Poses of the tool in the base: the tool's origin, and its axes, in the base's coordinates. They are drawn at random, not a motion.
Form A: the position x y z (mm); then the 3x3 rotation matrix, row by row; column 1 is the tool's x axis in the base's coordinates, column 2 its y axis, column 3 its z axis. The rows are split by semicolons.
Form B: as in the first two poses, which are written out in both.
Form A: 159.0 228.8 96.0; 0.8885 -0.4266 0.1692; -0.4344 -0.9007 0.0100; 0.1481 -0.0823 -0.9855
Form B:
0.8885 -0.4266 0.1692 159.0
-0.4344 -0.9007 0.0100 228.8
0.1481 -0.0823 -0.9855 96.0
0 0 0 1

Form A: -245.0 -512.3 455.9; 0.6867 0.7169 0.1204; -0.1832 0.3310 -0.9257; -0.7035 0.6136 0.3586
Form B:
0.6867 0.7169 0.1204 -245.0
-0.1832 0.3310 -0.9257 -512.3
-0.7035 0.6136 0.3586 455.9
0 0 0 1

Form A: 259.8 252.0 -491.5; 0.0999 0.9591 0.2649; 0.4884 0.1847 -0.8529; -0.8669 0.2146 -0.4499
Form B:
0.0999 0.9591 0.2649 259.8
0.4884 0.1847 -0.8529 252.0
-0.8669 0.2146 -0.4499 -491.5
0 0 0 1

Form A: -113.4 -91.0 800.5; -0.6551 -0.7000 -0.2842; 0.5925 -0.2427 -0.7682; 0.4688 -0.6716 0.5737
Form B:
-0.6551 -0.7000 -0.2842 -113.4
0.5925 -0.2427 -0.7682 -91.0
0.4688 -0.6716 0.5737 800.5
0 0 0 1

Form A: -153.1 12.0 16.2; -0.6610 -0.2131 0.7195; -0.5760 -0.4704 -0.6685; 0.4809 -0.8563 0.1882
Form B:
-0.6610 -0.2131 0.7195 -153.1
-0.5760 -0.4704 -0.6685 12.0
0.4809 -0.8563 0.1882 16.2
0 0 0 1

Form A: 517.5 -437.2 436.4; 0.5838 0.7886 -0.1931; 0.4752 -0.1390 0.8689; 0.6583 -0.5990 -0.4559
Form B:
0.5838 0.7886 -0.1931 517.5
0.4752 -0.1390 0.8689 -437.2
0.6583 -0.5990 -0.4559 436.4
0 0 0 1

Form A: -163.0 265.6 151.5; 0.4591 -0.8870 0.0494; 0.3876 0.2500 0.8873; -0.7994 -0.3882 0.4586
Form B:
0.4591 -0.8870 0.0494 -163.0
0.3876 0.2500 0.8873 265.6
-0.7994 -0.3882 0.4586 151.5
0 0 0 1

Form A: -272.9 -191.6 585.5; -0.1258 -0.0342 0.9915; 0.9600 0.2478 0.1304; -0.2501 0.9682 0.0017
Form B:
-0.1258 -0.0342 0.9915 -272.9
0.9600 0.2478 0.1304 -191.6
-0.2501 0.9682 0.0017 585.5
0 0 0 1

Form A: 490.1 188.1 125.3; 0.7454 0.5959 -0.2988; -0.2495 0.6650 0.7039; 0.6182 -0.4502 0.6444
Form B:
0.7454 0.5959 -0.2988 490.1
-0.2495 0.6650 0.7039 188.1
0.6182 -0.4502 0.6444 125.3
0 0 0 1

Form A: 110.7 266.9 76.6; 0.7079 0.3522 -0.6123; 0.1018 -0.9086 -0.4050; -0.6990 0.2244 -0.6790
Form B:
0.7079 0.3522 -0.6123 110.7
0.1018 -0.9086 -0.4050 266.9
-0.6990 0.2244 -0.6790 76.6
0 0 0 1

